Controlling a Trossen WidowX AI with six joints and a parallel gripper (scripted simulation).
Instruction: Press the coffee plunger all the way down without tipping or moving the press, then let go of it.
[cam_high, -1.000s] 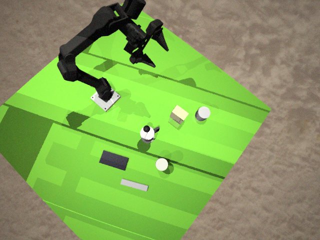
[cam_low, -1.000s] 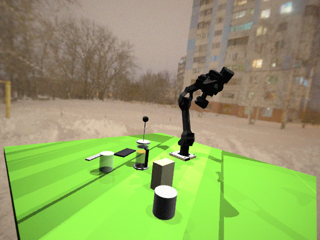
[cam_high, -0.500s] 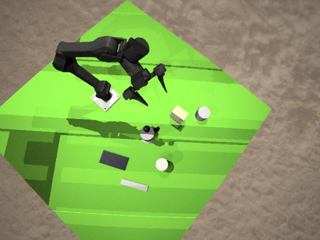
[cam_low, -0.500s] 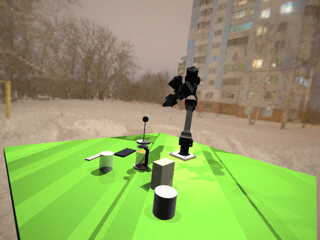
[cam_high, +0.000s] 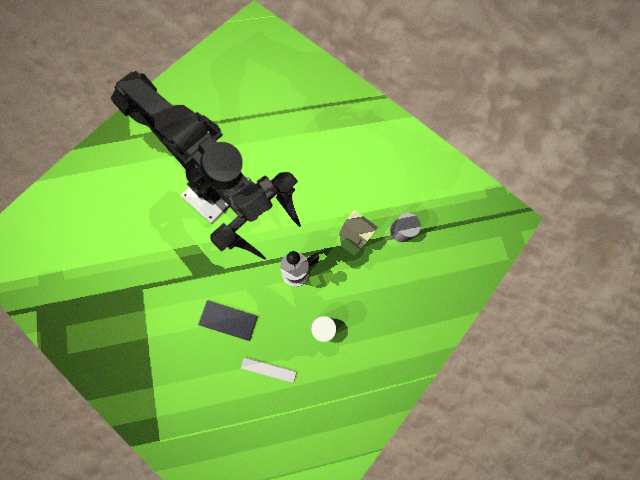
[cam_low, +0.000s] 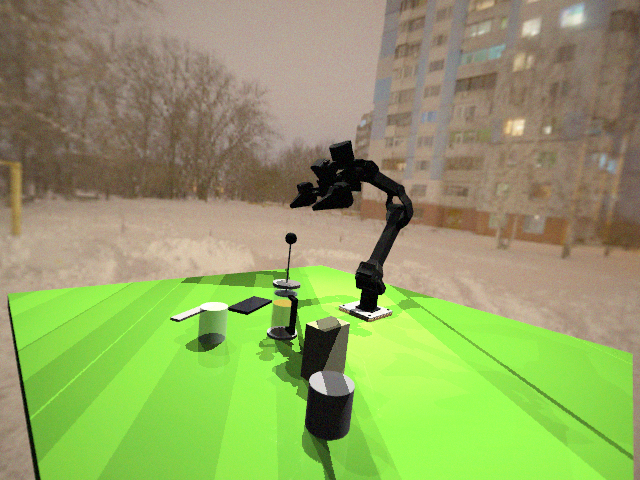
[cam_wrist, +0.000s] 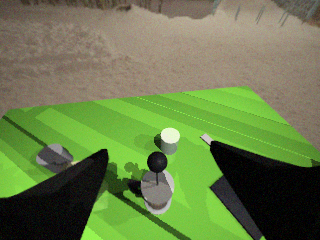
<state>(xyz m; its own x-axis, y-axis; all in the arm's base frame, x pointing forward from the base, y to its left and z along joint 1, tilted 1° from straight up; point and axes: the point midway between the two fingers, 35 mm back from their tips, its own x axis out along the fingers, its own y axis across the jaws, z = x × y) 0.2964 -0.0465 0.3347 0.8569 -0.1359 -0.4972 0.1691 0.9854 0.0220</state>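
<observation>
Right now my gripper tip is 21 cm above the coffee press, 3 cm short of it and 1 cm to the right of it. From my gripper tip the other things lie so: cream box 28 cm below, 20 cm to the left, 10 cm ahead; dark flat slab 33 cm below, 22 cm to the right, 5 cm behind.
</observation>
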